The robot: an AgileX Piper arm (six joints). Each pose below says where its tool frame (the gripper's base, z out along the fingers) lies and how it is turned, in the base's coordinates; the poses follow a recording.
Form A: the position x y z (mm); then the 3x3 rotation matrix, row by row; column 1 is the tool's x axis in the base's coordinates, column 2 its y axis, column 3 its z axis. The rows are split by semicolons.
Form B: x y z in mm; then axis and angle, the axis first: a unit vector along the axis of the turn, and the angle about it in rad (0 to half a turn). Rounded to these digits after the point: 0 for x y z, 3 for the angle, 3 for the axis. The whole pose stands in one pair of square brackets.
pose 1, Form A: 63 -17 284; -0.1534 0.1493 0.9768; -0.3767 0.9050 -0.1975; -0.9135 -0.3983 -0.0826
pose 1, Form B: [63 -17 284 -0.102 0.958 -0.267 1.737]
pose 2, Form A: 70 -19 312; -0.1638 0.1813 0.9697; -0.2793 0.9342 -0.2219; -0.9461 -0.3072 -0.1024
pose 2, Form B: [70 -19 312 -0.043 0.971 -0.234 1.738]
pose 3, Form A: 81 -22 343; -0.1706 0.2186 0.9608; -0.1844 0.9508 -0.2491; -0.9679 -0.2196 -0.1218
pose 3, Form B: [81 -22 343 0.015 0.979 -0.205 1.742]
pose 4, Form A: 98 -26 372; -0.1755 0.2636 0.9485; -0.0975 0.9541 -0.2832; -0.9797 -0.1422 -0.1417
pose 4, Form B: [98 -26 372 0.072 0.980 -0.184 1.753]
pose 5, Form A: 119 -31 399; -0.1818 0.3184 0.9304; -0.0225 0.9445 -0.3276; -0.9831 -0.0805 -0.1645
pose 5, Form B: [119 -31 399 0.126 0.977 -0.174 1.773]
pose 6, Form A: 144 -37 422; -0.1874 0.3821 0.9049; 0.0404 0.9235 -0.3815; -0.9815 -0.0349 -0.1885
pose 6, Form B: [144 -37 422 0.178 0.968 -0.175 1.799]
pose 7, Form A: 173 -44 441; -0.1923 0.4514 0.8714; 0.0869 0.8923 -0.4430; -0.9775 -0.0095 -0.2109
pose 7, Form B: [173 -44 441 0.224 0.956 -0.188 1.829]
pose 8, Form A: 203 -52 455; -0.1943 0.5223 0.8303; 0.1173 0.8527 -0.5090; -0.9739 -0.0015 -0.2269
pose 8, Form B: [203 -52 455 0.265 0.941 -0.211 1.859]
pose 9, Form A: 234 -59 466; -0.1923 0.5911 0.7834; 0.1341 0.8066 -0.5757; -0.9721 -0.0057 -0.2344
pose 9, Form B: [234 -59 466 0.300 0.923 -0.240 1.886]
